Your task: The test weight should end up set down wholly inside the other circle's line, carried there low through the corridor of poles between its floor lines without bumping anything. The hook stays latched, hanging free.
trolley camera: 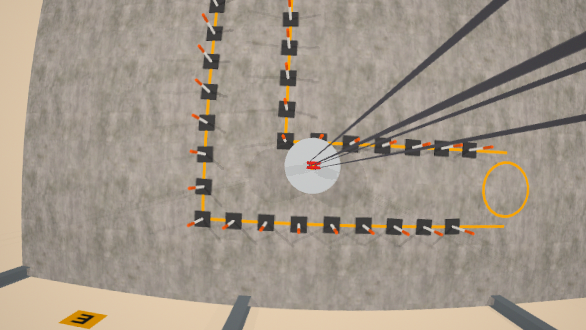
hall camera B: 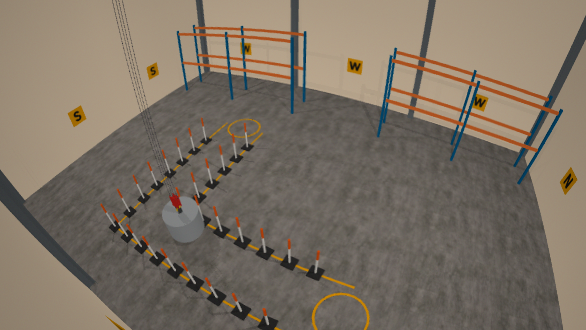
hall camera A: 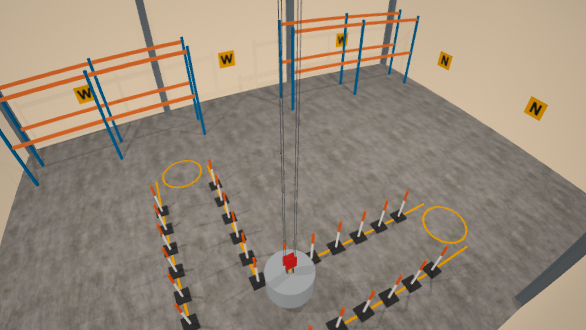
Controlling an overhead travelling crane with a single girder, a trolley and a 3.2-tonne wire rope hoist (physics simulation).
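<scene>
The grey round test weight (hall camera A: 290,295) (hall camera B: 185,229) (trolley camera: 312,184) hangs upright, low over the floor, in the second leg just past the bend. My gripper, the hook under the red block (hall camera A: 290,262) (hall camera B: 175,202) (trolley camera: 313,165), is shut on the weight's top fitting; the latch is too small to tell. In the trolley camera the weight's upper edge overlaps an inner-row pole base (trolley camera: 319,136), nearer that row than the outer row; contact cannot be told. The circle at this leg's end (hall camera A: 440,207) (hall camera B: 341,294) (trolley camera: 528,190) stands to the right in the trolley camera.
Inner poles (trolley camera: 412,147) and outer poles (trolley camera: 331,225) stand on yellow floor lines along this leg. The corner pole base (trolley camera: 285,141) is left of the weight. The other leg leads to another circle (hall camera A: 177,187) (hall camera B: 244,137). Blue-orange racks (hall camera A: 292,75) (hall camera B: 292,75) stand by the wall.
</scene>
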